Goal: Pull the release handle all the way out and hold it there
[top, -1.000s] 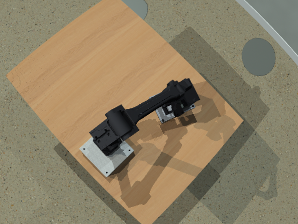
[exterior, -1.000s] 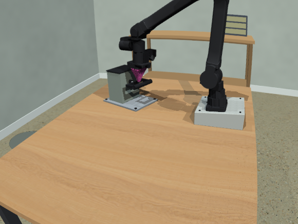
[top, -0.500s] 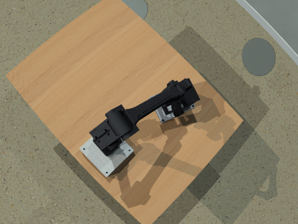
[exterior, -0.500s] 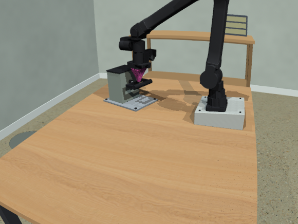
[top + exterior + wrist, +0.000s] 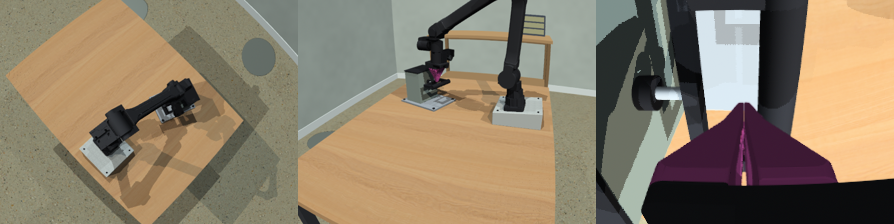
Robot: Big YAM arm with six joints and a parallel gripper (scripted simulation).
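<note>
Right now the release handle grip is 30 mm ahead of my hand, 20 mm below it and 10 mm to the right of it. Round my hand: grey baseplate (120 mm below, 70 mm ahead, 30 mm to the right).
</note>
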